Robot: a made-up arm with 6 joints. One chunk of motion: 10 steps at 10 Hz.
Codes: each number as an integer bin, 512 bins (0 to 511) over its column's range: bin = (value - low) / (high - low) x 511, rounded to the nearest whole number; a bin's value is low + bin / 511 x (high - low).
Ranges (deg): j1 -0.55..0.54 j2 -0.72..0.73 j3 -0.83..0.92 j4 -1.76..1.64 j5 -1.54..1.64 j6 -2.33..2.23
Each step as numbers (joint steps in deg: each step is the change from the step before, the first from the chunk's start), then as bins.
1 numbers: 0.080 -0.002 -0.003 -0.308 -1.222 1.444
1 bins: 295 253 241 218 51 423
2 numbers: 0.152 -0.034 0.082 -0.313 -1.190 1.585
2 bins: 329 242 266 217 56 439
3 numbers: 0.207 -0.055 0.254 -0.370 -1.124 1.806
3 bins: 355 234 317 209 67 463
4 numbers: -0.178 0.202 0.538 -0.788 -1.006 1.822
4 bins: 174 325 399 146 86 465
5 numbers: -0.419 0.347 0.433 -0.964 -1.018 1.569
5 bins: 61 376 369 120 84 437
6 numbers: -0.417 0.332 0.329 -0.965 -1.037 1.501
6 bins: 62 371 338 119 81 429
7 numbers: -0.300 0.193 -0.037 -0.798 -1.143 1.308
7 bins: 117 322 232 145 64 408
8 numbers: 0.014 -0.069 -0.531 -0.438 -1.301 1.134
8 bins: 264 229 87 199 38 388
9 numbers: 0.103 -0.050 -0.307 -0.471 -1.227 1.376
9 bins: 306 236 153 194 50 415
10 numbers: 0.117 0.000 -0.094 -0.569 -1.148 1.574
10 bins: 313 254 215 179 63 437
